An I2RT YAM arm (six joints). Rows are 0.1 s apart.
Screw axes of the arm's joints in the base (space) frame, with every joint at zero. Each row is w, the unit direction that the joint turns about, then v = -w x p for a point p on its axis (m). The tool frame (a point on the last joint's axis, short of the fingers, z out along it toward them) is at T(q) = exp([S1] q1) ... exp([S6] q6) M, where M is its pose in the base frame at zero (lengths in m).
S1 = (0, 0, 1, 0.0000, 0.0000, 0.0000)
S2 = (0, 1, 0, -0.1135, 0.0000, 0.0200)
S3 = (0, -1, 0, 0.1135, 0.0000, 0.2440)
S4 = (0, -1, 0, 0.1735, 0.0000, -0.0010)
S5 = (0, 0, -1, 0.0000, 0.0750, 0.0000)
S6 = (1, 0, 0, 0.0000, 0.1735, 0.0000)
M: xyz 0.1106 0.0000 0.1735 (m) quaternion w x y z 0.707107 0 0.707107 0
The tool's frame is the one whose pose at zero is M.
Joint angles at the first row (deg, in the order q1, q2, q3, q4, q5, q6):
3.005, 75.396, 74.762, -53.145, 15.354, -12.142
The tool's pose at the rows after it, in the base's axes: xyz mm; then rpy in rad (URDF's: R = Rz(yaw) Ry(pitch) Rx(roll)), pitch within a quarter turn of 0, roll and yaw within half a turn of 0:
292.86 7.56 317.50 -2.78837 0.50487 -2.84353
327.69 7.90 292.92 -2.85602 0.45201 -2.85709
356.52 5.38 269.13 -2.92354 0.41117 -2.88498
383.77 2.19 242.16 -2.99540 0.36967 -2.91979
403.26 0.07 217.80 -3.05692 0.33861 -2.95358
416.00 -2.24 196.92 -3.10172 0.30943 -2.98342
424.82 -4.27 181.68 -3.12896 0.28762 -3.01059
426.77 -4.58 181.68 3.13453 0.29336 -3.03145
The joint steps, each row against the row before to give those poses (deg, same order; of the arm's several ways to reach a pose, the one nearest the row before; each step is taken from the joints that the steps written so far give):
0.045, 6.863, 1.487, 1.704, -2.316, -0.436
-0.591, 8.437, 3.190, 1.487, -3.060, -0.044
-0.897, 7.387, 3.256, 0.963, -2.973, 0.502
-0.873, 7.518, 3.606, 0.677, -3.104, 0.897
-0.568, 5.859, 2.648, 0.763, -2.644, 1.180
-0.481, 4.394, 1.748, 0.569, -1.858, 1.071
-0.350, 3.212, 1.442, 0.328, -1.005, 1.092
-0.110, 0.350, 0.501, 0.067, -0.853, 1.049

